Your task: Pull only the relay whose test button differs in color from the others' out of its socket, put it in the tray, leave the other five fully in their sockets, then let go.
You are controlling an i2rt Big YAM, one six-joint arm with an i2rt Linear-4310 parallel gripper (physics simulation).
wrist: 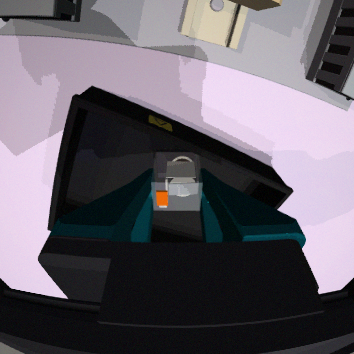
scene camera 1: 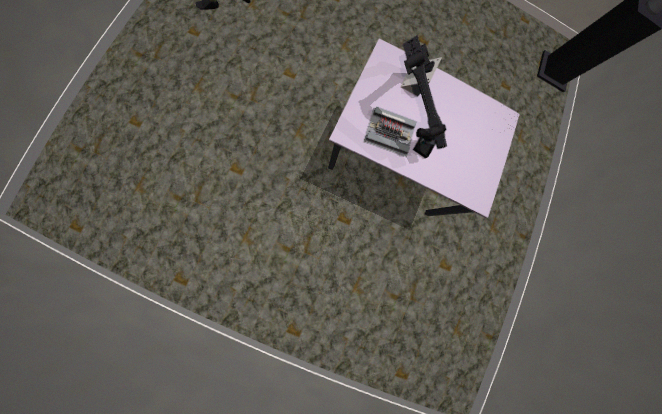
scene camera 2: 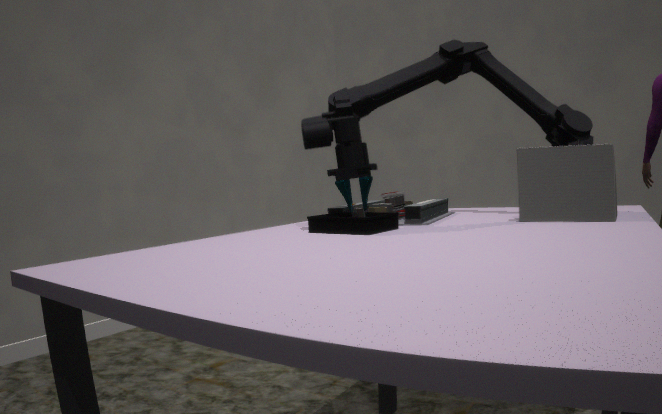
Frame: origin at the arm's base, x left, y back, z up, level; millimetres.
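Seen in the pictures: gripper, fingertip midpoint: (wrist: 176,176) (scene camera 1: 422,141) (scene camera 2: 358,211); arm's base, origin of the base link: (scene camera 2: 577,174).
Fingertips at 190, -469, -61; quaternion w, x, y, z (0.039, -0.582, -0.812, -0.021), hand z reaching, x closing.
Pixels of each thing's top centre, then the offset from my fingertips to it, as dx, dy, dz. "spot": a spot on its surface instead. Level surfaces: height alone.
- clear-cased relay, middle of its top: (wrist: 179,197) (scene camera 2: 358,203) +1, +1, +18
- black tray, middle of its top: (wrist: 166,213) (scene camera 2: 352,214) (scene camera 1: 427,143) +35, +5, -3
- socket panel, surface spot: (wrist: 272,60) spot: -85, +43, -36
- tan terminal block, surface spot: (wrist: 212,25) spot: -89, -4, -35
- pink table, its level: dz -39
My gripper (scene camera 2: 358,206) (wrist: 176,176) has its teal fingers shut on a clear-cased relay (wrist: 182,175) with an orange test button. In the scene camera 2 view the fingertips and the relay (scene camera 2: 359,212) are at the rim of the black tray (scene camera 2: 350,226) (scene camera 1: 424,148) (wrist: 125,112), with the relay's lower part hidden behind the tray wall. Whether it touches the tray floor cannot be told. The socket panel (scene camera 1: 401,145) (scene camera 2: 425,212) (wrist: 272,60) lies beside the tray; its other relays are too small to tell apart in the scene camera 1 view.
Grey slotted wire ducts (wrist: 336,47) (scene camera 1: 395,116) run along the panel's long sides. A tan terminal block (wrist: 212,25) stands at the panel's end nearest the tray. A pale grey box (scene camera 2: 566,184) stands at the arm's base on the pink table (scene camera 2: 310,280) (scene camera 1: 470,150).
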